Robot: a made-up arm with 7 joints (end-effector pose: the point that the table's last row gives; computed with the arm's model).
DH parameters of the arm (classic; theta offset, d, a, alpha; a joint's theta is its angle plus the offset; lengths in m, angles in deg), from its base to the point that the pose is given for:
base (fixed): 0 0 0 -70
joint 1: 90 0 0 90
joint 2: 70 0 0 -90
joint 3: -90 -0.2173 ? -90
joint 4: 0 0 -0.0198 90
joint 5: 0 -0.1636 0 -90
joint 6: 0 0 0 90
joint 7: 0 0 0 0
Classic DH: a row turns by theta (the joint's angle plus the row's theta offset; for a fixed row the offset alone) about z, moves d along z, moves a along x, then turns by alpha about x.
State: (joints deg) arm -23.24 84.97 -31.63 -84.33 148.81 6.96 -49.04
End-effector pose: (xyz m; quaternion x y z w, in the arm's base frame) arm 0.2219 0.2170 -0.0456 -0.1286 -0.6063 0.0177 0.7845
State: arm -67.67 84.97 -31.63 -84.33 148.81 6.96 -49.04
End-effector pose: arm 0.2404 0.1524 0.1318 -0.2038 -0.8234 -0.1307 0.5132
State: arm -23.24 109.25 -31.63 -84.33 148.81 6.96 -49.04
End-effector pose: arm 0.1846 0.2470 0.0579 0.0726 -0.6285 -0.0423 0.7732
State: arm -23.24 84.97 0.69 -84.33 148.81 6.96 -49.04
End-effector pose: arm 0.2117 0.2245 0.0567 -0.1555 -0.7985 0.0221 0.5811
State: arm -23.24 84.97 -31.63 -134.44 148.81 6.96 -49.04
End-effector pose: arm 0.1699 0.0881 -0.0329 -0.4283 -0.5028 -0.2666 0.7019
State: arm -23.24 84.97 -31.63 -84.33 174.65 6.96 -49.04
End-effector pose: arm 0.2219 0.2170 -0.0456 -0.2735 -0.5788 0.1833 0.7460
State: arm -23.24 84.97 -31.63 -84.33 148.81 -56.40 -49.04
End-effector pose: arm 0.2219 0.2170 -0.0456 0.2078 -0.7790 0.2999 0.5099
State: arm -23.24 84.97 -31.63 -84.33 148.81 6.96 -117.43
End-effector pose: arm 0.2219 0.2170 -0.0456 0.2344 -0.5738 -0.4262 0.6589
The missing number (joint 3, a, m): 0.0244
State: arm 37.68 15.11 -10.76 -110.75 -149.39 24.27 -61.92
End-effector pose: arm 0.0369 0.0386 -0.2506 -0.6744 -0.3004 0.6407 0.2108
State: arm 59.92 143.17 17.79 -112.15 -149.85 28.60 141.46
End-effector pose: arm 0.2105 0.1353 -0.0358 0.0620 -0.3490 -0.9144 0.1955
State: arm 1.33 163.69 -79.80 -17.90 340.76 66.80 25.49
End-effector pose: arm 0.0162 0.1593 0.3481 -0.7891 -0.5367 -0.0731 0.2896
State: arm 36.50 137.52 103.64 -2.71 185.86 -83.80 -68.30
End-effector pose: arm 0.1089 0.2608 0.2567 -0.0684 0.4638 -0.8807 0.0675
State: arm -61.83 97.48 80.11 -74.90 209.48 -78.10 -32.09
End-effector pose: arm -0.0825 0.2646 0.1801 0.8229 0.3085 -0.3931 0.2705
